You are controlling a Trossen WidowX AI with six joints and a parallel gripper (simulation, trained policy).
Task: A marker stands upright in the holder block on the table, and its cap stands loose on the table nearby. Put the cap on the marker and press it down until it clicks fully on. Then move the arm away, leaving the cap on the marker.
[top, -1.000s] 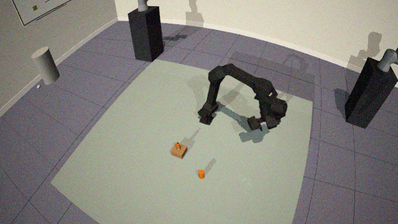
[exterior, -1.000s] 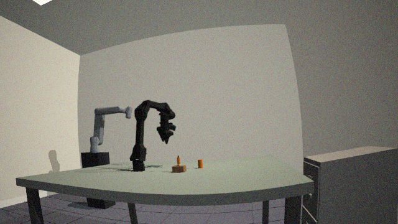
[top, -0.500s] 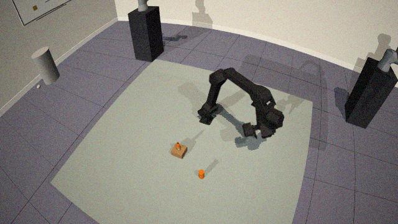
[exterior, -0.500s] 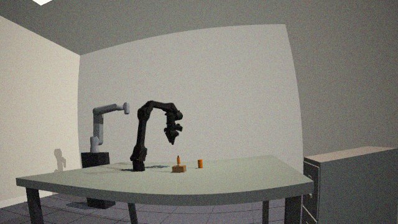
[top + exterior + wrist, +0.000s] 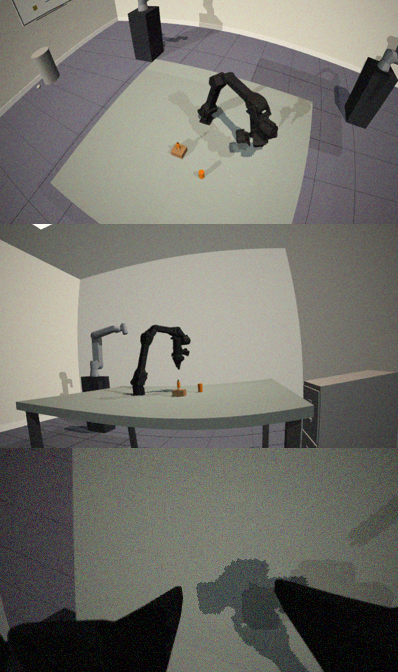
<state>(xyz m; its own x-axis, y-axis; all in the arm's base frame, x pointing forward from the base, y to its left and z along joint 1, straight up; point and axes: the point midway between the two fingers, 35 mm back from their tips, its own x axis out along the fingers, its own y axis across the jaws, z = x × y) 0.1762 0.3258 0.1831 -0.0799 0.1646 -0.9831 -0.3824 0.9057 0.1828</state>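
Right now my gripper tip is 200 mm to the left of the orange cap, 180 mm short of it and 120 mm above it. Round my gripper tip: wooden holder block: 370 mm to the right, 130 mm below, 90 mm ahead.
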